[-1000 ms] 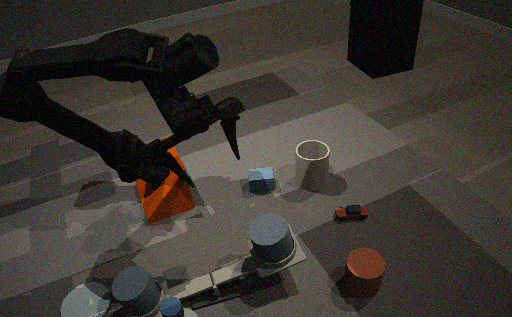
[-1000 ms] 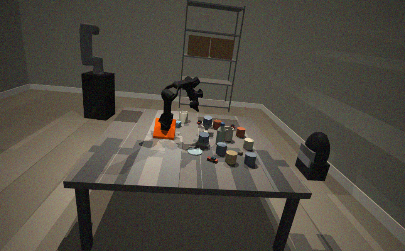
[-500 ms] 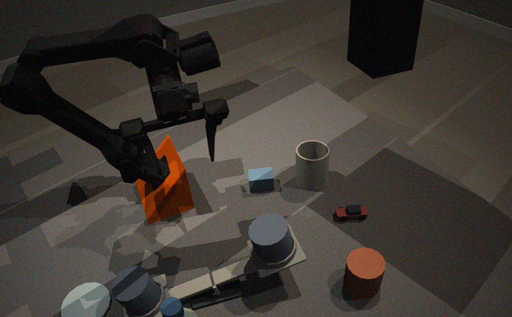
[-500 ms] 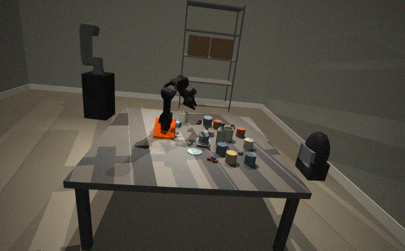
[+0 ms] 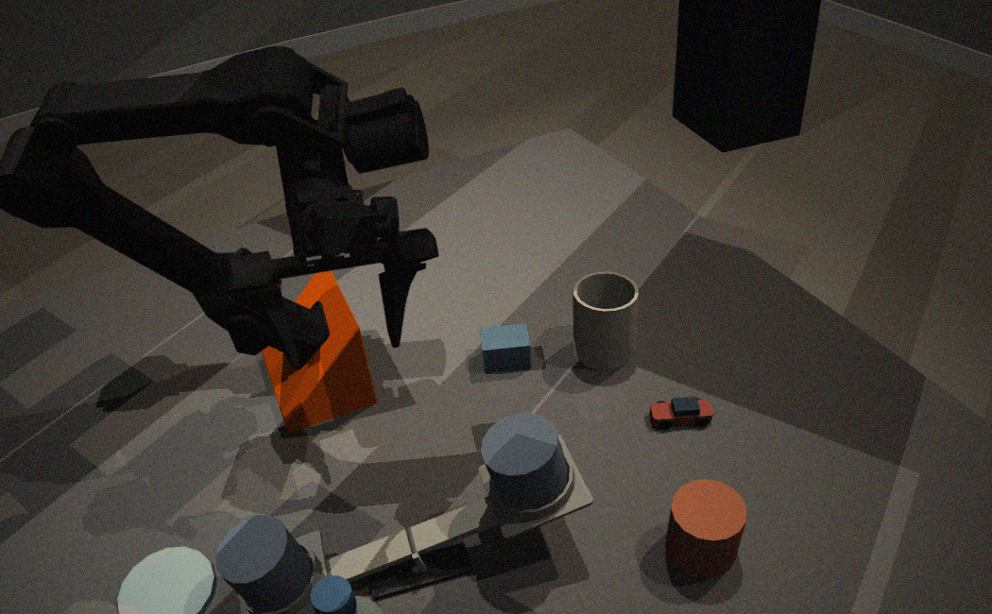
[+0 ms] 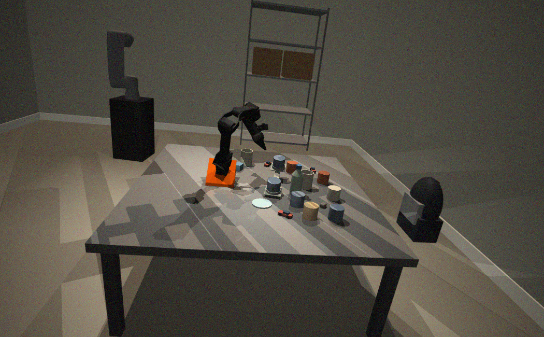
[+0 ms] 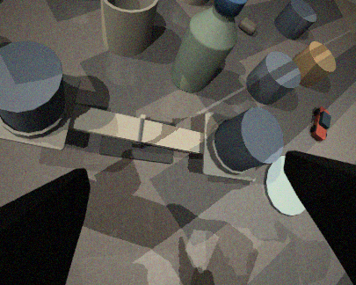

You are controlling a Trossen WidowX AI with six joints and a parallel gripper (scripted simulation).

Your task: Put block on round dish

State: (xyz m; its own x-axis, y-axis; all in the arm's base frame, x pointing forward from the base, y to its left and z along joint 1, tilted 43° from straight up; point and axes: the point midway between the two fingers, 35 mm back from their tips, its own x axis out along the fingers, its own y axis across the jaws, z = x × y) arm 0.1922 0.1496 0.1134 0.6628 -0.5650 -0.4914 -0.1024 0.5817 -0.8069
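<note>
My gripper tip is 180 mm above the pale green block, 120 mm to the left of it and 70 mm short of it. From my gripper tip the other things lie so: blue block: 200 mm to the left, 200 mm below, 170 mm behind; pale round dish: 240 mm to the right, 210 mm below, 20 mm ahead.
</note>
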